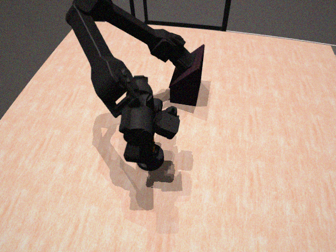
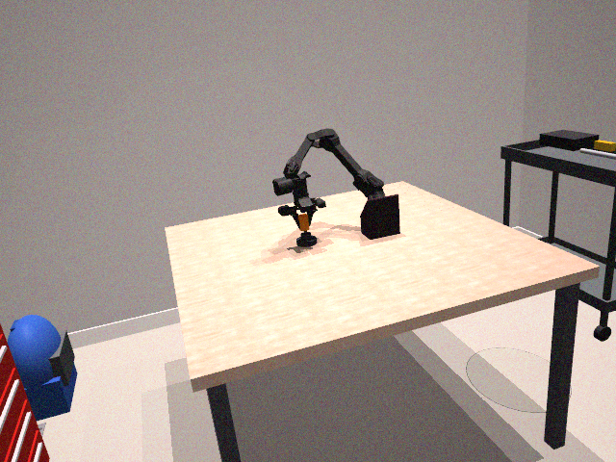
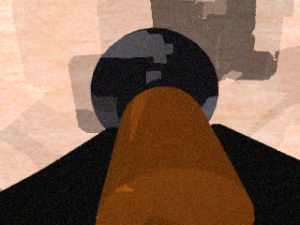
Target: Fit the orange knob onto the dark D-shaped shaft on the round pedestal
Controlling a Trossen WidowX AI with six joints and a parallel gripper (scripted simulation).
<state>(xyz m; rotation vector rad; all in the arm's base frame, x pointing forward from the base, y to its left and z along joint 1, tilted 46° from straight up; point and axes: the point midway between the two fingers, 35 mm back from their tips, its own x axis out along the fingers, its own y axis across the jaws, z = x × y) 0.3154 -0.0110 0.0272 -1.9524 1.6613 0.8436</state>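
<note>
My gripper tip is now 20 mm below the orange knob. The rest, counted from my gripper tip: round pedestal: 40 mm below.
</note>
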